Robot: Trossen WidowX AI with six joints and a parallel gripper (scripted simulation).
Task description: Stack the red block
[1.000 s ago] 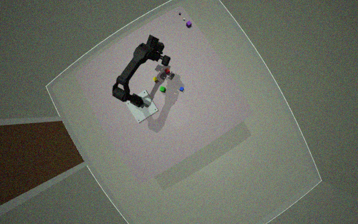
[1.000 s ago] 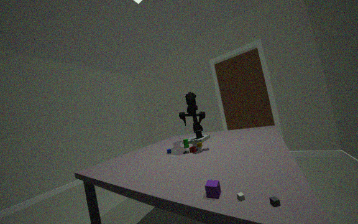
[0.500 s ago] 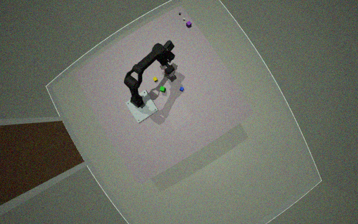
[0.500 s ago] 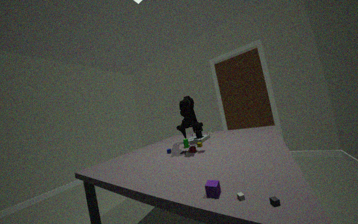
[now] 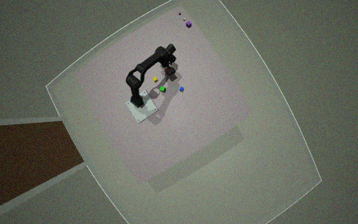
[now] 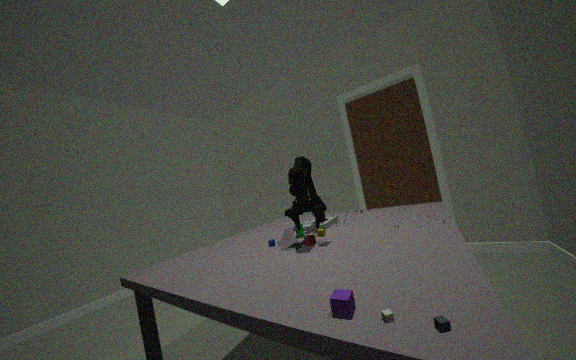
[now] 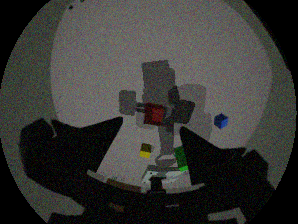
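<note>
The red block is 50 mm below my gripper tip. Round my gripper tip: blue block 40 mm ahead, 210 mm to the right, 50 mm below; then purple cube 390 mm ahead, 330 mm to the left, 50 mm below; then yellow block 130 mm behind, 20 mm to the right, 50 mm below.
</note>
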